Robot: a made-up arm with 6 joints.
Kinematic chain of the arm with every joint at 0, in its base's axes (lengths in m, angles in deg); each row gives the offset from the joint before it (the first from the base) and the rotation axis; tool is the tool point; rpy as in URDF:
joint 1: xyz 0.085 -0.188 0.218 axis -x
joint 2: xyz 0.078 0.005 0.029 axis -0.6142 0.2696 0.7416
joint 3: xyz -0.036 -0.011 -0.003 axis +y
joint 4: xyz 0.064 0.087 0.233 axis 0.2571 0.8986 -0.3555
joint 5: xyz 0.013 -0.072 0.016 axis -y
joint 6: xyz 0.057 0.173 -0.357 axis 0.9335 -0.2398 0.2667
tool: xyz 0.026 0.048 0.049 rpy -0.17 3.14 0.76
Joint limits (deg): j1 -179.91..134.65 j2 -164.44..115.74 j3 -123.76..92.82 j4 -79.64..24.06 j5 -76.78..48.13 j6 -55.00..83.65
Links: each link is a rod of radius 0.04 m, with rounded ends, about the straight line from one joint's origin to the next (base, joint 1, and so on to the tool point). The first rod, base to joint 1, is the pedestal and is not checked.
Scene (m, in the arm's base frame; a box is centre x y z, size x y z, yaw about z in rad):
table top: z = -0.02
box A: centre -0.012 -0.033 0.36 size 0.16 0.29 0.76 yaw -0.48
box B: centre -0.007 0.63 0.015 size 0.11 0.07 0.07 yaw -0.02
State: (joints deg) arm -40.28 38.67 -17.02 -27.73 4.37 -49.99
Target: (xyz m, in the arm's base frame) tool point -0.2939 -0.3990 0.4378
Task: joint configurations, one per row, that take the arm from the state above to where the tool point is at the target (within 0.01 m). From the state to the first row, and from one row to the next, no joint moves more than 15 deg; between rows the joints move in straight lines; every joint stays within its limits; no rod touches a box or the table.
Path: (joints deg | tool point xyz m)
1: -45.86 37.83 -29.32 -29.52 5.24 -51.13 | 0.2841 0.0591 0.4743
2: -51.43 36.98 -41.62 -31.32 6.12 -52.28 | 0.2628 -0.0183 0.5593
3: -57.01 36.14 -53.92 -33.11 6.99 -53.42 | 0.2240 -0.1127 0.6191
4: -62.58 35.30 -66.22 -34.91 7.86 -54.57 | 0.1695 -0.2141 0.6486
5: -71.90 42.55 -72.45 -42.39 -6.65 -40.45 | 0.1340 -0.2416 0.5940
6: -81.22 49.81 -78.68 -49.87 -21.16 -26.34 | 0.1098 -0.2678 0.5318
7: -78.01 53.78 -86.67 -50.67 -9.12 -26.21 | 0.0197 -0.3112 0.5605
8: -74.80 57.75 -94.66 -51.46 2.93 -26.08 | -0.0876 -0.3468 0.5566
9: -71.59 61.72 -102.65 -52.25 14.97 -25.95 | -0.1971 -0.3755 0.5155
10: -68.38 65.70 -110.63 -53.05 27.02 -25.82 | -0.2939 -0.3990 0.4378

